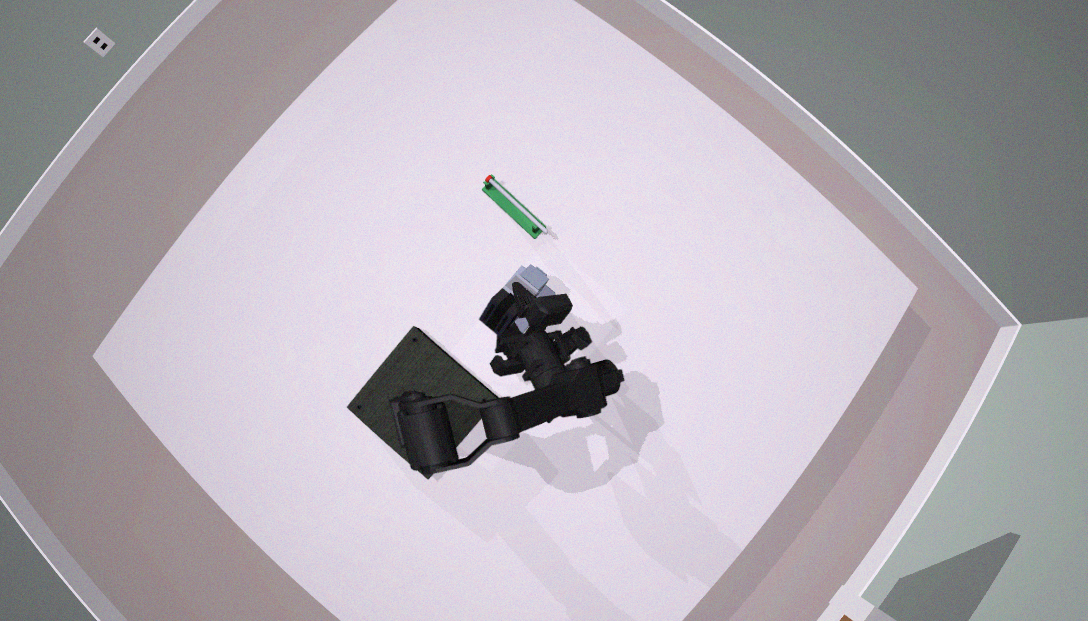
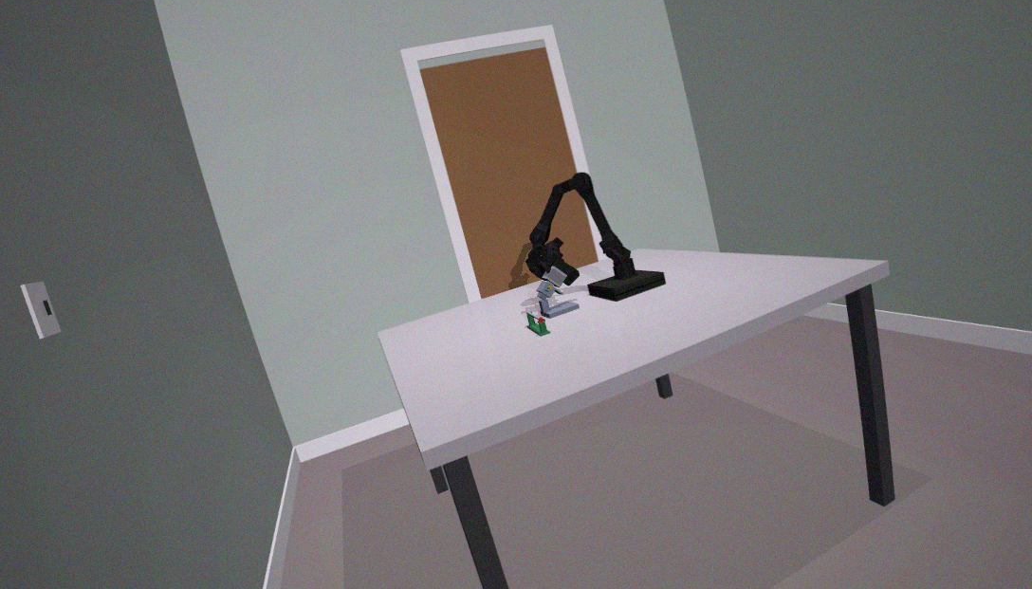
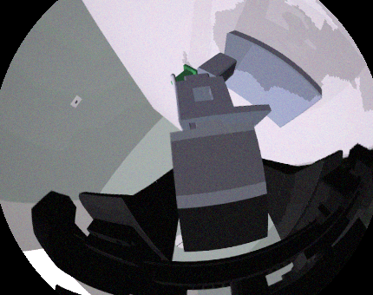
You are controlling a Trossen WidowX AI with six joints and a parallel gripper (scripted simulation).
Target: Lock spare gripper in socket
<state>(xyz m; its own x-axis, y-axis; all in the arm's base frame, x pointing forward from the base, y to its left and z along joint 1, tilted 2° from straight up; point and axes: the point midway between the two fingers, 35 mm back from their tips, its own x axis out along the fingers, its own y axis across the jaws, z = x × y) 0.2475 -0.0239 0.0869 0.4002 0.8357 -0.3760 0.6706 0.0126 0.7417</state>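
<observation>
Now: the green cradle 14 cm ahead of my gripper tip, 11 cm to the left of it and 10 cm below it. From my gripper tip the other things lie so: mount (3 cm ahead, 1 cm to the right, 6 cm below); spare gripper (1 cm to the right).
</observation>
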